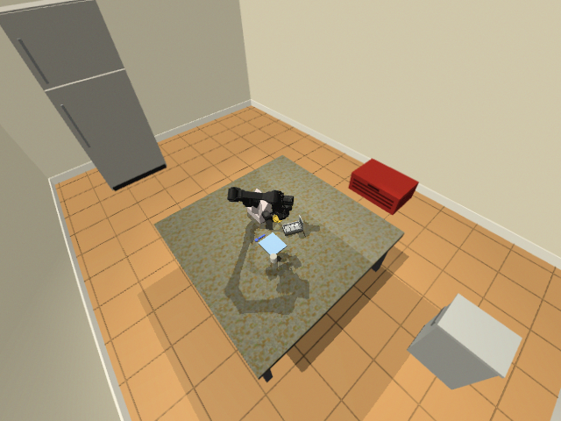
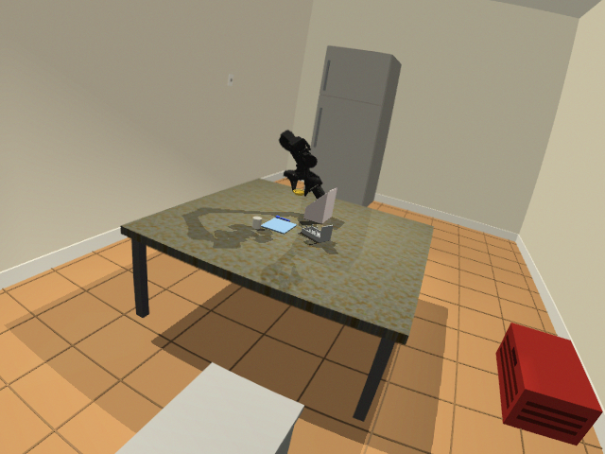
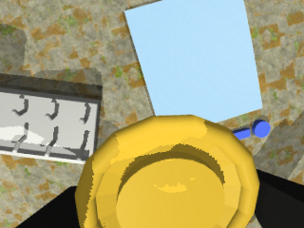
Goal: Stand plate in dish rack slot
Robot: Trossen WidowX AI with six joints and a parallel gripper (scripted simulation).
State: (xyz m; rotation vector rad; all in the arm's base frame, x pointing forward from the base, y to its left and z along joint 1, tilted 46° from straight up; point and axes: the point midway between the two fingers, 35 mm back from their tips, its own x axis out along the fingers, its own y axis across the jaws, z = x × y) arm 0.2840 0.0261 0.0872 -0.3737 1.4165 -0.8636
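Now: the dish rack 16 cm below my gripper tip, 12 cm to the left of it and 2 cm ahead of it. Also, from my gripper tip: blue utensil (18 cm below, 11 cm to the right, 9 cm behind); then plate (1 cm above); then light blue pad (18 cm below, 7 cm to the right, 2 cm ahead).
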